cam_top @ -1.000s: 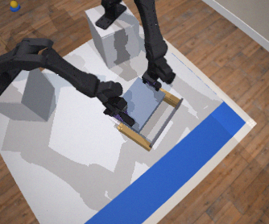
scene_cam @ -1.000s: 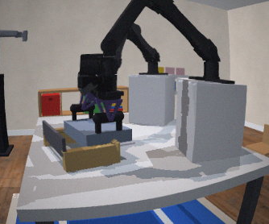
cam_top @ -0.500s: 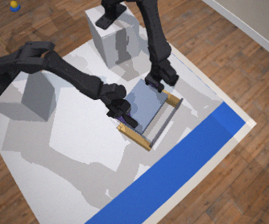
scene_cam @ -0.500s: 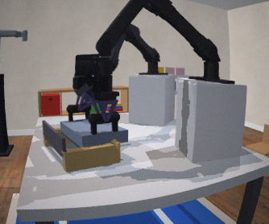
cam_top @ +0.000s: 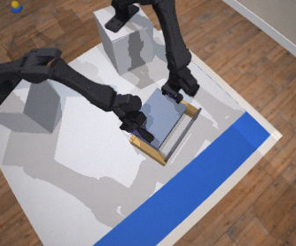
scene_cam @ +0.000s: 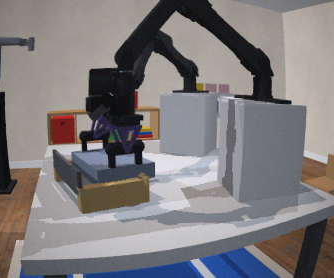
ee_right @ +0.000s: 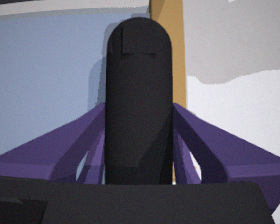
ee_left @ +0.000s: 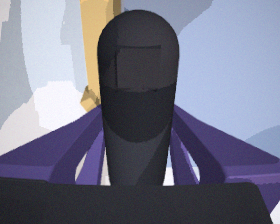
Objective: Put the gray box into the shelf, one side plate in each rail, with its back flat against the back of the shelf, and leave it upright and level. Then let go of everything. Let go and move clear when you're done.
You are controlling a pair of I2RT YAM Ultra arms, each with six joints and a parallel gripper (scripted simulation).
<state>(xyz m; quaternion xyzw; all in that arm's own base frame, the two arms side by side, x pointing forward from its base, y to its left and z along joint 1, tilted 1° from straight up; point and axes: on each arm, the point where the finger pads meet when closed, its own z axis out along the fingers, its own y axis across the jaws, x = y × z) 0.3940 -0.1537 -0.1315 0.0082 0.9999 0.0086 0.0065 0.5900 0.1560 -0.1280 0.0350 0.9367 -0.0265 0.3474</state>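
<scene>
My left hand is 30 mm short of the gray box, 120 mm to the left of it and 50 mm above it.
The gray box is 40 mm behind my right hand, 120 mm to the left of it and 50 mm below it.
</scene>
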